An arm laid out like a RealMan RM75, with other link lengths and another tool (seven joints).
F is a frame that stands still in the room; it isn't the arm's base.
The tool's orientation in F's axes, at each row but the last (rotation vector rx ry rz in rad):
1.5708 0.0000 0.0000
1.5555 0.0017 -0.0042
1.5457 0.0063 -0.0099
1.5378 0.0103 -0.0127
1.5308 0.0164 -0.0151
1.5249 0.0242 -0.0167
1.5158 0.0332 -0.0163
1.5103 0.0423 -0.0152
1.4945 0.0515 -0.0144
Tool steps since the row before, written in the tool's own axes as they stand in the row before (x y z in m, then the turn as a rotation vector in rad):
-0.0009 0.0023 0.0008 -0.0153 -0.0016 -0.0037
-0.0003 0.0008 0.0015 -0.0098 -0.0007 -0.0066
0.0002 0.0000 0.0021 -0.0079 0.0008 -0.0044
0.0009 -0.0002 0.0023 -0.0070 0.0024 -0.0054
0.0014 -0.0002 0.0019 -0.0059 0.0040 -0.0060
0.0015 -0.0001 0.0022 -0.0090 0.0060 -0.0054
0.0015 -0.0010 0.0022 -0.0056 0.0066 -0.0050
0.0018 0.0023 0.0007 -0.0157 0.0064 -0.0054
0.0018 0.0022 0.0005 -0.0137 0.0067 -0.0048
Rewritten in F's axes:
-0.0009 -0.0008 0.0023 -0.0153 0.0037 -0.0016
-0.0003 -0.0015 0.0008 -0.0098 0.0066 -0.0008
0.0002 -0.0021 0.0001 -0.0079 0.0044 0.0008
0.0009 -0.0023 -0.0001 -0.0070 0.0055 0.0023
0.0014 -0.0019 -0.0002 -0.0058 0.0062 0.0039
0.0015 -0.0022 0.0000 -0.0089 0.0056 0.0060
0.0015 -0.0022 -0.0009 -0.0054 0.0053 0.0065
0.0019 -0.0005 0.0023 -0.0156 0.0055 0.0066
0.0019 -0.0003 0.0022 -0.0135 0.0050 0.0069

